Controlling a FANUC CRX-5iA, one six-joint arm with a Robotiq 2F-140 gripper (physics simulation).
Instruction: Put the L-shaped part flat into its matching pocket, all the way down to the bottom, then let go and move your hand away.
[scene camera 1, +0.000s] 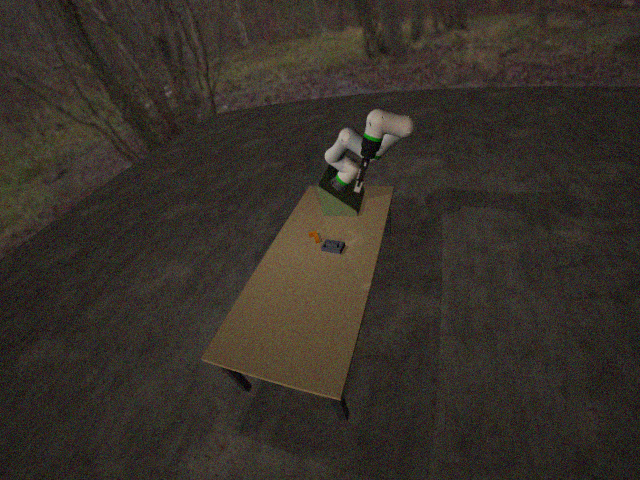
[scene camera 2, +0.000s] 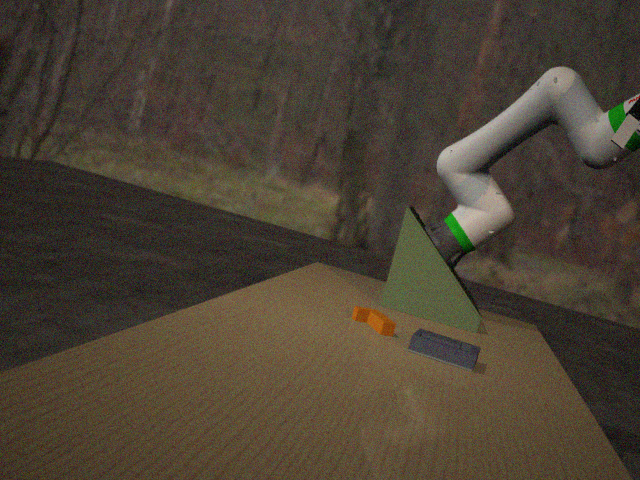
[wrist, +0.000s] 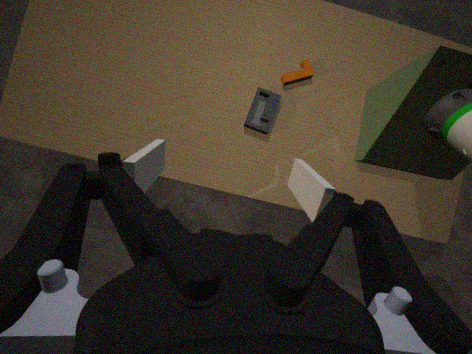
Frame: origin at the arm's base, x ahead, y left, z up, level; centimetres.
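Seen in the pictures: gripper, fingertip midpoint: (scene camera 1: 357, 185) (scene camera 2: 629, 139) (wrist: 229, 163); arm's base at its link origin: (scene camera 1: 338, 185) (scene camera 2: 438, 248) (wrist: 452, 114).
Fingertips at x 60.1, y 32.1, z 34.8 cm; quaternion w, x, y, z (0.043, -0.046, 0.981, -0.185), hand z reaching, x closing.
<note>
Pixels of each thing's top centre, then the offset from my fingertips to it. Level surfaces: height alone.
- orange L-shaped part at its top centre: (scene camera 2: 375, 314) (wrist: 297, 70) (scene camera 1: 313, 235) dy -41.0, dx -14.7, dz -50.1 cm
- dark grey block at its top centre: (scene camera 2: 447, 341) (wrist: 263, 109) (scene camera 1: 332, 244) dy -24.0, dx -6.1, dz -49.4 cm
- table at its surface level: dz -53.1 cm
The orange L-shaped part (scene camera 1: 314, 237) (scene camera 2: 374, 320) (wrist: 298, 74) lies on the table beside the grey pocket block, apart from it. The dark grey block (scene camera 1: 332, 246) (scene camera 2: 444, 349) (wrist: 271, 111) lies on the table and has a recess in its top, best seen in the wrist view; the recess's exact outline is hard to make out. My gripper (scene camera 1: 358, 187) (wrist: 229, 163) is open and empty, with its two pale finger pads wide apart. It hangs high above the table's edge region, well away from the part and the block. In the second scene view it is partly cut off at the right edge.
A green wedge-shaped stand (scene camera 1: 338, 205) (scene camera 2: 426, 279) (wrist: 387, 107) carries the arm's base at one end of the table (scene camera 1: 294, 310) (scene camera 2: 232, 392) (wrist: 125, 65). In the scene views the part and the block lie near the stand. The table's long edge passes beneath the fingers in the wrist view.
</note>
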